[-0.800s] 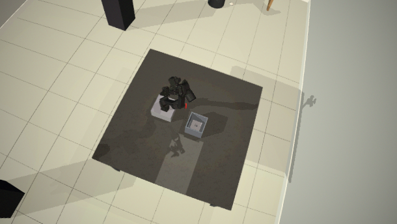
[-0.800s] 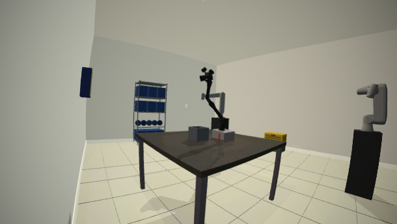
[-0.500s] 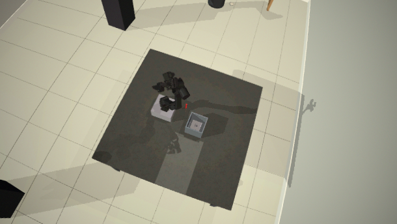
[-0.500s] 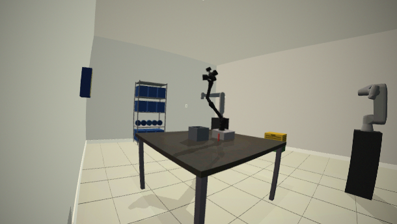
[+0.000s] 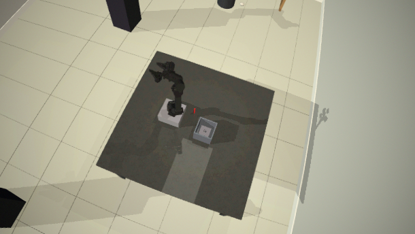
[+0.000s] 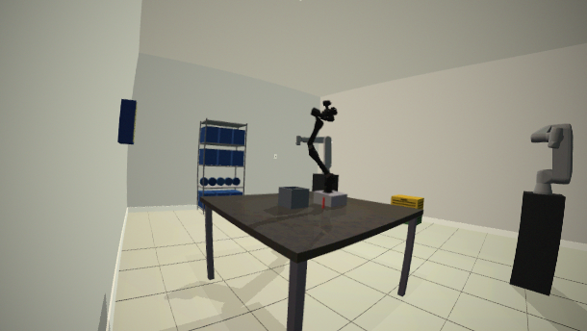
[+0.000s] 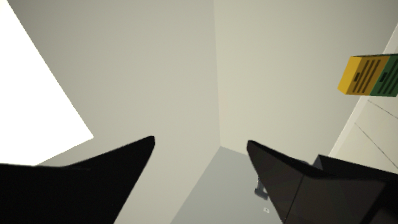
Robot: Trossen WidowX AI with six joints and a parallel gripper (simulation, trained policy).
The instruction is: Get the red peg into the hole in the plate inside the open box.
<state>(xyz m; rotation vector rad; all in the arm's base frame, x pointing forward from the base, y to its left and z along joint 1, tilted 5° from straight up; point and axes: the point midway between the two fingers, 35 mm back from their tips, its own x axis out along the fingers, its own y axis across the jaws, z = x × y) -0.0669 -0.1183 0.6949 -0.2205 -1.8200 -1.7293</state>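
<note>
My gripper tip is 780 mm above the red peg, 240 mm short of it and 200 mm to the right of it. Also, from my gripper tip: plate: 770 mm below, 400 mm ahead, 50 mm to the left.
</note>
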